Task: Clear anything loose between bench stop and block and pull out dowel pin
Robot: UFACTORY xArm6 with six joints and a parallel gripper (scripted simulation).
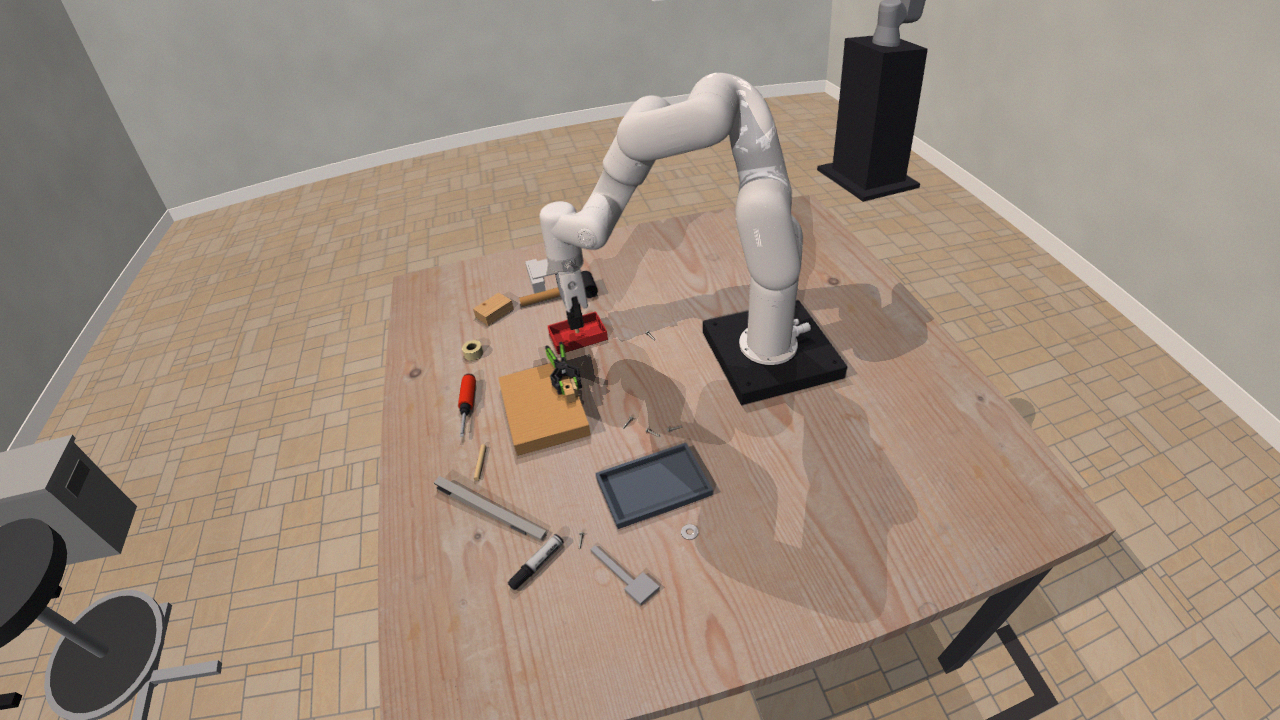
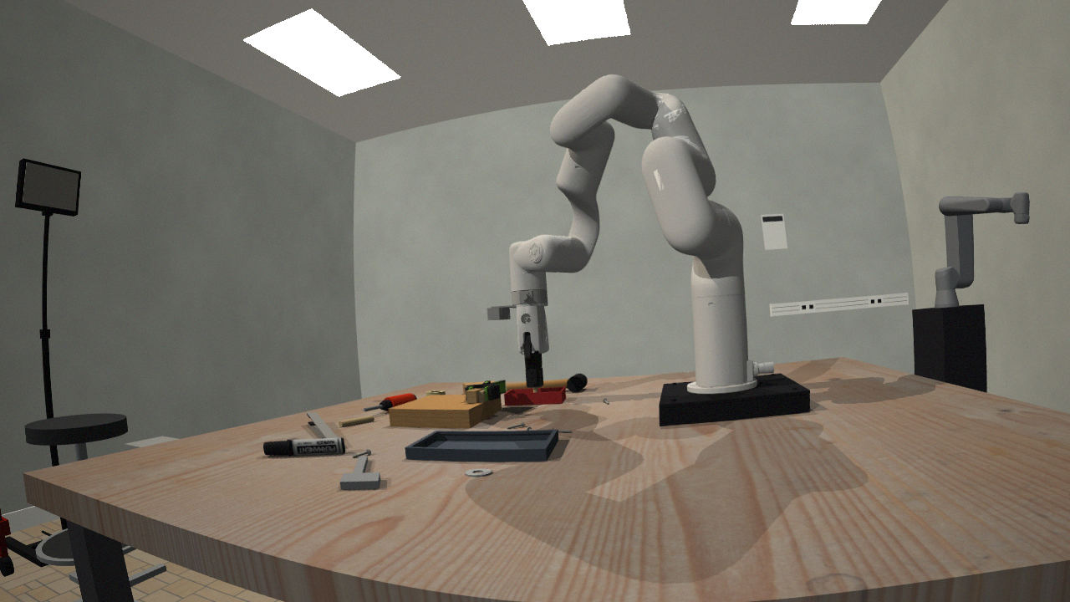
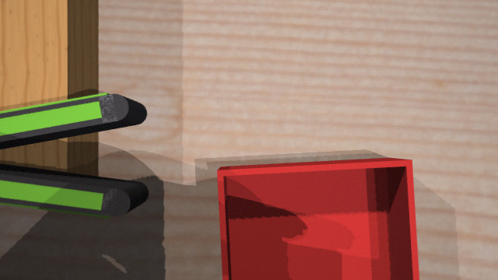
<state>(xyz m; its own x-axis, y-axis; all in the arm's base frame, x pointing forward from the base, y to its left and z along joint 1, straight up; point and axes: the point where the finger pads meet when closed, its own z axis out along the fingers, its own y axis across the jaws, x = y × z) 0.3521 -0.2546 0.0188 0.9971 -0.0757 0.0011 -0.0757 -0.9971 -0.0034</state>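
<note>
The red tray is 5 cm below my hand. From my hand the other things lie so: small wooden block (20 cm to the left, 8 cm ahead, 1 cm below); orange bench board (19 cm to the left, 14 cm ahead, 3 cm below); dowel pin (2 cm below).
</note>
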